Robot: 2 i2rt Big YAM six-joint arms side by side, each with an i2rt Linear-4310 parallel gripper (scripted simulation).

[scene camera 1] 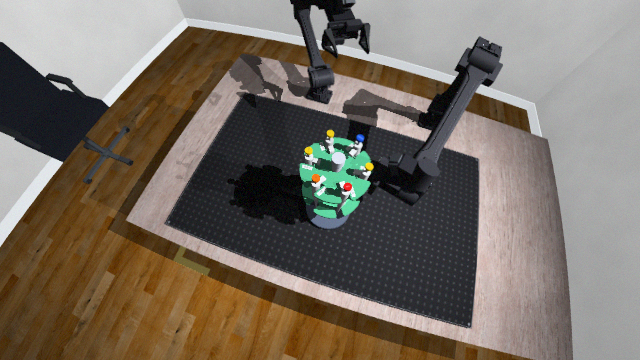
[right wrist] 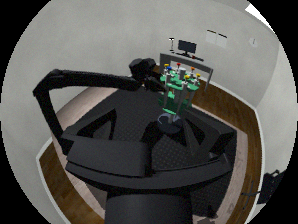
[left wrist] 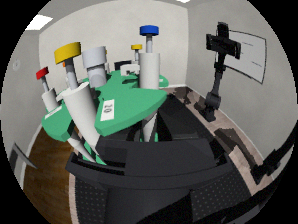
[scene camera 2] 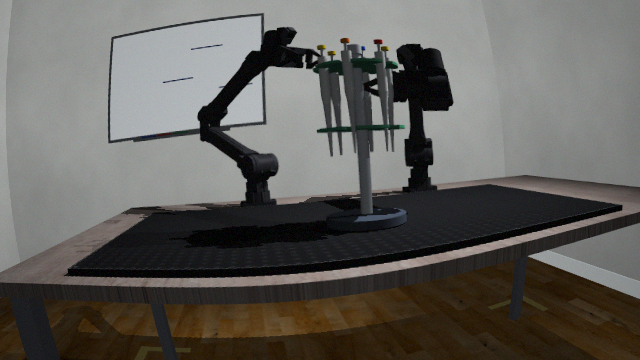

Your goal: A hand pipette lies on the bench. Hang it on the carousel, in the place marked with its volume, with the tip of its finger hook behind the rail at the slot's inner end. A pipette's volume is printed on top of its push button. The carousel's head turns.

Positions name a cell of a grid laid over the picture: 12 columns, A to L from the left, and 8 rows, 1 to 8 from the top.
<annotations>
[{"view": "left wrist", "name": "my left gripper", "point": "G5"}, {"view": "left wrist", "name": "blue-button pipette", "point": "F3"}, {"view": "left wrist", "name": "yellow-button pipette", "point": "D4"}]
</annotations>
